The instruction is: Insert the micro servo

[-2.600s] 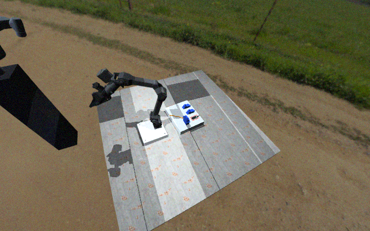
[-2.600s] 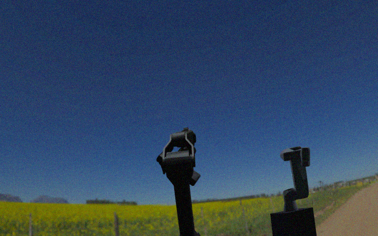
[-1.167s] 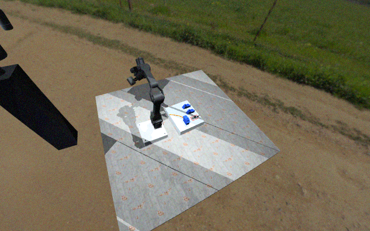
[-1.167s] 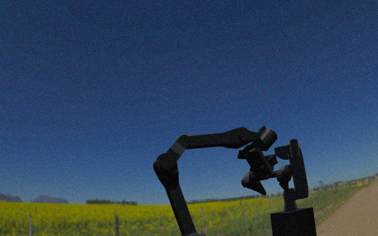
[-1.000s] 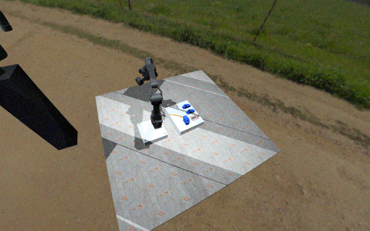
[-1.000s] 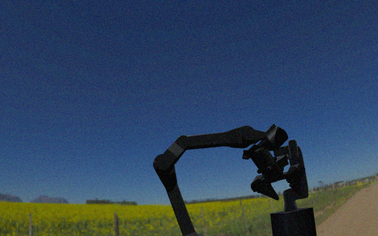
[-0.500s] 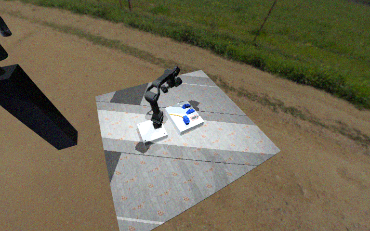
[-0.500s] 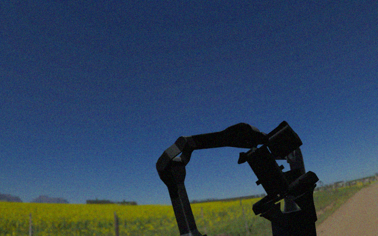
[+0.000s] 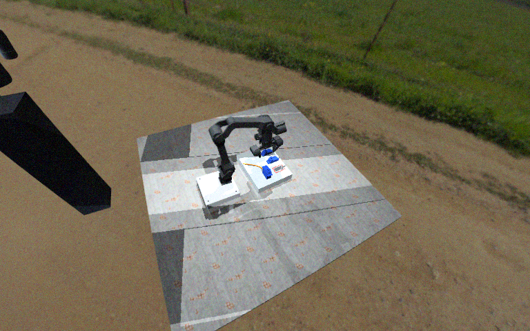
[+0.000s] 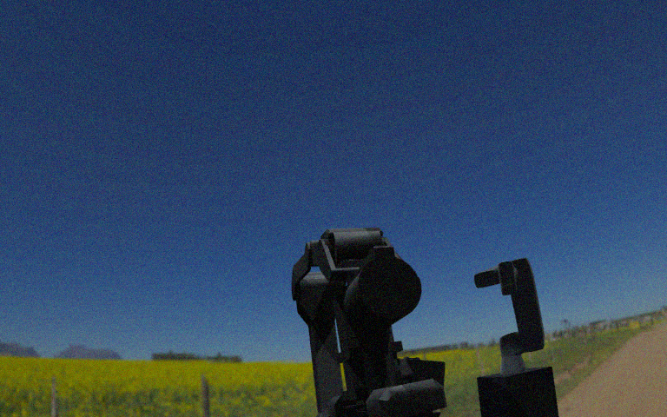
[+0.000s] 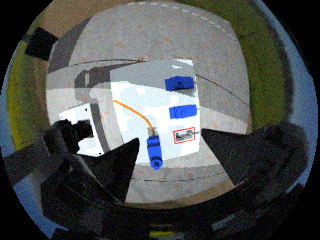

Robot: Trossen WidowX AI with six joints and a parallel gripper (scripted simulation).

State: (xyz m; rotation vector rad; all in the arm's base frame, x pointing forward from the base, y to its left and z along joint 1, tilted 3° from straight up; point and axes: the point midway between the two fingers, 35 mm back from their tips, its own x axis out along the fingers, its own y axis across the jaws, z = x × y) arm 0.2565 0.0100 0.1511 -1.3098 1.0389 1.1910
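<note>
Now: gripper tip 5 cm past the white deck, 1 cm to the right of it and 13 cm above it.
</note>
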